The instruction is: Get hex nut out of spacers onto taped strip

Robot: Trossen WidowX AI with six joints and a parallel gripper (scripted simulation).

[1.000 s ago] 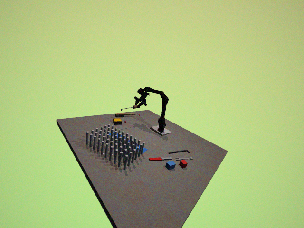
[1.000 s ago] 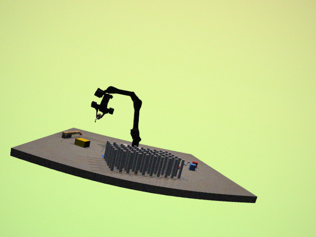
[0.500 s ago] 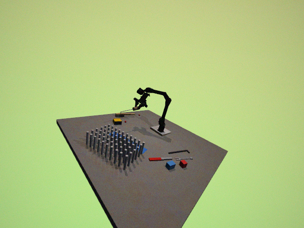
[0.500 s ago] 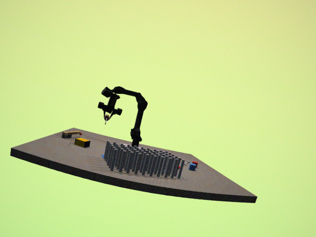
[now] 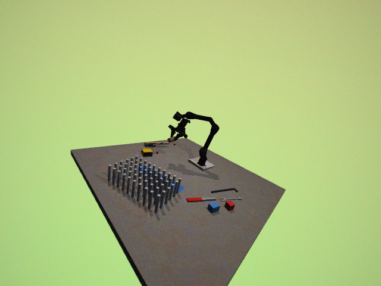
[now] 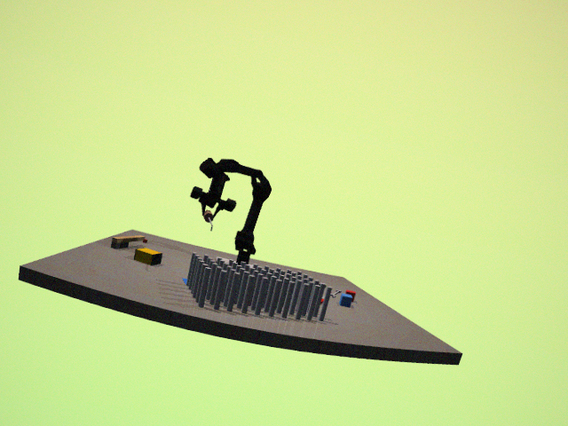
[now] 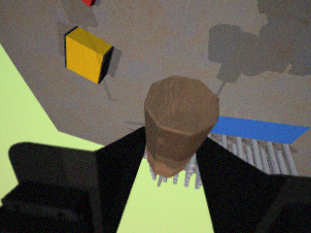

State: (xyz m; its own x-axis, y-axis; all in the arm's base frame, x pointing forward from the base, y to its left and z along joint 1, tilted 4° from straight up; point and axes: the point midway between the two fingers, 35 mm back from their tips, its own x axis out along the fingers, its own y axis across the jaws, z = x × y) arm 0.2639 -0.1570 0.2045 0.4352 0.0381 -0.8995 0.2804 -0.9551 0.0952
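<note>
Now: the blue taped strip 190 mm ahead of my gripper tip, 190 mm to the left of it and 210 mm below it. Also, from my gripper tip: brown-handled tool (100 mm ahead, 30 mm to the left, 10 mm below); yellow block (130 mm ahead, 170 mm to the right, 190 mm below); hex nut (320 mm ahead, 290 mm to the left, 210 mm below).
</note>
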